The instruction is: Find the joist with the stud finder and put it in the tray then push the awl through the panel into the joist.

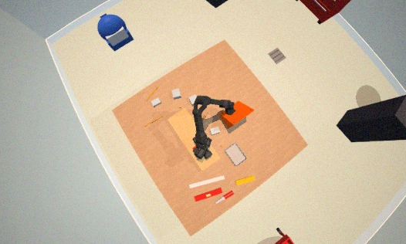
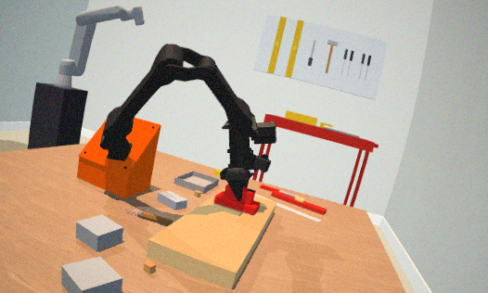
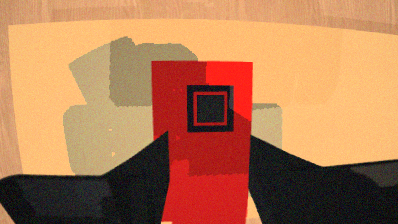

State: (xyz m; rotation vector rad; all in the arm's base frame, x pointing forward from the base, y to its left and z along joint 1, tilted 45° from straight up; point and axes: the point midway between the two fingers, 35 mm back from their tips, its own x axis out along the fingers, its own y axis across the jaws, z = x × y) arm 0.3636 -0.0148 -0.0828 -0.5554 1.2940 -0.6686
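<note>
My gripper tip is now 24 cm to the right of the grey tray, 19 cm past it and 5 cm above it. The rest, counted from my gripper tip: white strip: 25 cm to the left, 15 cm ahead, 6 cm below; awl: 22 cm behind, 18 cm to the right, 6 cm below; stud finder: 2 cm above, 1 cm ahead.
</note>
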